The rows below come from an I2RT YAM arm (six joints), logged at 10 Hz.
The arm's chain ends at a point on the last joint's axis. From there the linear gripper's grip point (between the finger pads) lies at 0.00 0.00 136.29 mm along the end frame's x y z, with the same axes.
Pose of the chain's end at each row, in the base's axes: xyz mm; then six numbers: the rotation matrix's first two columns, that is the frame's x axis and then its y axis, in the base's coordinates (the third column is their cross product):
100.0, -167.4, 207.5, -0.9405, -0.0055, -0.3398, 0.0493, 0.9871, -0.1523
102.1, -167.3, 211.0, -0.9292, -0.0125, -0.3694, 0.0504, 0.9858, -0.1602
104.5, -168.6, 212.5, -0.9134, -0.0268, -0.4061, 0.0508, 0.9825, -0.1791
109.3, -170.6, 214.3, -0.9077, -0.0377, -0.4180, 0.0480, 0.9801, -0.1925
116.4, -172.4, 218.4, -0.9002, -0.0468, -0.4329, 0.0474, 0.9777, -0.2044
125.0, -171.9, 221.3, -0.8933, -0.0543, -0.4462, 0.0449, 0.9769, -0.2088
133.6, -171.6, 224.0, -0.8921, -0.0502, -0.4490, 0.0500, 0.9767, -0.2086
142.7, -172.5, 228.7, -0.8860, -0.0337, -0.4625, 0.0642, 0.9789, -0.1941
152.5, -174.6, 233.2, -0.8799, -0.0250, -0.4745, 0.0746, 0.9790, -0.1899
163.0, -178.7, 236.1, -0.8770, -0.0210, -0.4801, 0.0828, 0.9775, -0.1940
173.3, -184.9, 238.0, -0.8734, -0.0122, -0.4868, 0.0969, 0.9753, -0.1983
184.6, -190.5, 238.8, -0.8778, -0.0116, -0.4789, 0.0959, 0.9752, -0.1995
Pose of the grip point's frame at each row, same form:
145.8, -189.2, 81.0, -0.9405, -0.0055, -0.3398, 0.0493, 0.9871, -0.1523
152.0, -190.1, 86.2, -0.9292, -0.0125, -0.3694, 0.0504, 0.9858, -0.1602
159.5, -193.7, 90.4, -0.9134, -0.0268, -0.4061, 0.0508, 0.9825, -0.1791
166.1, -197.1, 93.3, -0.9077, -0.0377, -0.4180, 0.0480, 0.9801, -0.1925
175.4, -200.3, 98.8, -0.9002, -0.0468, -0.4329, 0.0474, 0.9777, -0.2044
186.0, -200.1, 102.7, -0.8933, -0.0543, -0.4462, 0.0449, 0.9769, -0.2088
194.8, -200.0, 105.6, -0.8921, -0.0502, -0.4490, 0.0500, 0.9767, -0.2086
205.3, -200.0, 110.8, -0.8860, -0.0337, -0.4625, 0.0642, 0.9789, -0.1941
216.5, -202.2, 116.1, -0.8799, -0.0250, -0.4745, 0.0746, 0.9790, -0.1899
227.5, -207.3, 119.5, -0.8770, -0.0210, -0.4801, 0.0828, 0.9775, -0.1940
238.3, -214.9, 122.1, -0.8734, -0.0122, -0.4868, 0.0969, 0.9753, -0.1983
248.6, -220.6, 122.3, -0.8778, -0.0116, -0.4789, 0.0959, 0.9752, -0.1995

